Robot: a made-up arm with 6 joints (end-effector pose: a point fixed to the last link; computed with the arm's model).
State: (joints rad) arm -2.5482 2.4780 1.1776 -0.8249 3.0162 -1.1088
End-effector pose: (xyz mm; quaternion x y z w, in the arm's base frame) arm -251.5 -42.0 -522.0 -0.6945 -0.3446 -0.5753 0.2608
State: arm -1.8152 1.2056 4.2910 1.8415 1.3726 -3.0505
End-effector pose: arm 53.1 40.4 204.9 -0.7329 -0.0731 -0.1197 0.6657
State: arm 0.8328 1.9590 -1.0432 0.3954 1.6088 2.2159
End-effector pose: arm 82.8 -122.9 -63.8 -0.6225 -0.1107 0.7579 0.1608
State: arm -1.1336 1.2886 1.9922 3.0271 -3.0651 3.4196
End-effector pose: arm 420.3 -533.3 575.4 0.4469 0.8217 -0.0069 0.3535
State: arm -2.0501 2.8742 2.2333 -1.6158 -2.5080 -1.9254
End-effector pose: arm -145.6 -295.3 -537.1 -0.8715 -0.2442 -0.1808 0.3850
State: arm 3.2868 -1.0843 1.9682 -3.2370 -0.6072 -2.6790
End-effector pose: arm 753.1 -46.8 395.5 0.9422 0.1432 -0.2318 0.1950
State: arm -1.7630 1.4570 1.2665 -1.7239 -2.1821 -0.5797
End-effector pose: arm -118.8 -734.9 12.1 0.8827 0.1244 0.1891 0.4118
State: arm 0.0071 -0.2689 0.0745 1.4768 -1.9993 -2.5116
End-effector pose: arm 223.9 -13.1 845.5 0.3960 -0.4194 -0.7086 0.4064
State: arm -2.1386 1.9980 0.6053 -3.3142 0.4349 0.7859
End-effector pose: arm -109.8 -457.9 -352.2 -0.5170 0.3910 0.5000 0.5743
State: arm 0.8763 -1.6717 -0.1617 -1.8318 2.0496 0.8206
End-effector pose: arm -162.3 -131.9 548.6 0.8764 -0.0996 -0.3106 0.3542
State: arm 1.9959 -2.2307 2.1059 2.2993 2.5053 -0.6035
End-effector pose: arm 45.9 -353.2 -453.9 -0.2608 -0.6025 -0.5691 0.4950
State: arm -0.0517 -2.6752 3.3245 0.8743 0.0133 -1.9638
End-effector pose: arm 241.2 -112.7 -142.5 0.5169 0.1065 -0.0886 0.8448
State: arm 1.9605 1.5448 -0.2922 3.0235 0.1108 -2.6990
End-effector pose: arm -255.0 213.2 -185.8 -0.7250 0.3828 0.5382 0.1953
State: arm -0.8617 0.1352 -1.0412 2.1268 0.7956 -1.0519
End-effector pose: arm 276.0 -195.2 255.2 0.0245 0.4789 0.2572 0.8390
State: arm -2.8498 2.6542 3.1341 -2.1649 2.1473 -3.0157
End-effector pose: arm -544.0 -254.6 -71.0 -0.6511 -0.2538 0.6385 0.3223
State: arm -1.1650 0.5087 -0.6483 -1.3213 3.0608 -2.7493
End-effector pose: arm 47.1 -207.1 101.7 -0.0292 -0.7497 0.2222 0.6227
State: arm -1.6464 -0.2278 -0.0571 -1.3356 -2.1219 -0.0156
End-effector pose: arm -61.5 -331.0 486.7 0.6557 0.2555 0.0588 0.7080
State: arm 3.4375 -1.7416 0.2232 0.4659 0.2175 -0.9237
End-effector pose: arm 528.6 306.8 474.4 -0.8324 -0.1922 -0.4295 0.2927
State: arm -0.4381 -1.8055 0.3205 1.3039 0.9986 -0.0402
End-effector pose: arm -661.1 264.3 368.6 0.6745 0.6707 0.3045 0.0503
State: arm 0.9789 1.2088 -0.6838 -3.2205 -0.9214 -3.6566
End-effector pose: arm 6.0 287.7 -53.0 -0.0033 0.4980 0.2630 0.8263
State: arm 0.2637 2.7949 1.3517 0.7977 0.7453 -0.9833
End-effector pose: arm 309.9 -29.2 -546.8 0.1916 0.4699 0.2655 0.8197
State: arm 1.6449 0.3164 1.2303 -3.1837 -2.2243 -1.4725
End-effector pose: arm -182.0 346.0 880.6 0.4918 -0.4431 -0.5000 0.5584
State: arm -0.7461 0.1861 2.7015 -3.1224 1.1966 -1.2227
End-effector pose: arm -79.5 285.9 808.8 -0.7266 -0.0851 -0.6382 0.2397
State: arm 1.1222 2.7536 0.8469 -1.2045 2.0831 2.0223
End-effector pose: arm -3.9 -137.0 -488.2 -0.9061 -0.0982 -0.1574 0.3803
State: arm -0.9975 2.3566 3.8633 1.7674 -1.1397 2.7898
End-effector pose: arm 103.2 -103.6 335.8 0.2250 -0.9398 0.1782 0.1852
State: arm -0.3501 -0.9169 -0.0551 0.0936 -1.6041 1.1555
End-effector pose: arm -103.2 -127.7 742.2 -0.4564 0.4134 0.0241 0.7876
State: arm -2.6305 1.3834 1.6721 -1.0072 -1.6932 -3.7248
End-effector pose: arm -736.1 -317.3 254.9 -0.3594 0.4894 -0.2647 0.7492
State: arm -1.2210 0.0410 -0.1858 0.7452 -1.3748 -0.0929
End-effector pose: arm 39.7 -443.4 590.6 0.1521 0.6976 -0.5667 0.4113
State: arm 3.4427 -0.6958 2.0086 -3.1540 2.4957 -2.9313
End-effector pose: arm 627.8 31.6 657.2 -0.1192 0.0928 -0.9785 0.1406
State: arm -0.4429 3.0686 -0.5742 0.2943 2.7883 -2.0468
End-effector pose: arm -376.2 13.2 -32.0 0.8690 0.0135 -0.4224 0.2572
